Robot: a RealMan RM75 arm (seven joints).
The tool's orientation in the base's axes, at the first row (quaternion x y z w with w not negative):
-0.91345 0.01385 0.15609 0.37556
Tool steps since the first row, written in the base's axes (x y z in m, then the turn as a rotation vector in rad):
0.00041 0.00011 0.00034 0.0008 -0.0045 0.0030
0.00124 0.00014 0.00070 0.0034 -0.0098 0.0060
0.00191 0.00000 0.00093 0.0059 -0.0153 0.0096
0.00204 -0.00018 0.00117 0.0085 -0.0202 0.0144
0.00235 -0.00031 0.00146 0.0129 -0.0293 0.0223
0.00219 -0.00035 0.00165 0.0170 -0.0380 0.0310
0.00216 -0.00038 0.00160 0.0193 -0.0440 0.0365
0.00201 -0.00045 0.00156 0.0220 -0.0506 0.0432
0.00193 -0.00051 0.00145 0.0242 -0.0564 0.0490
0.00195 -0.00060 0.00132 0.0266 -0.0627 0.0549
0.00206 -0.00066 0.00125 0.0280 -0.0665 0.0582
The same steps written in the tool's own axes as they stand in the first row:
0.00030 -0.00037 -0.00026 -0.0005 0.0011 -0.0053
0.00099 -0.00075 -0.00071 0.0006 0.0025 -0.0117
0.00154 -0.00091 -0.00115 0.0014 0.0036 -0.0186
0.00158 -0.00096 -0.00147 0.0020 0.0035 -0.0259
0.00177 -0.00111 -0.00184 0.0030 0.0040 -0.0387
0.00156 -0.00119 -0.00195 0.0035 0.0037 -0.0517
0.00155 -0.00113 -0.00193 0.0035 0.0039 -0.0601
0.00141 -0.00103 -0.00191 0.0035 0.0037 -0.0699
0.00136 -0.00090 -0.00185 0.0033 0.0036 -0.0784
0.00141 -0.00075 -0.00183 0.0033 0.0038 -0.0873
0.00153 -0.00067 -0.00186 0.0033 0.0040 -0.0926

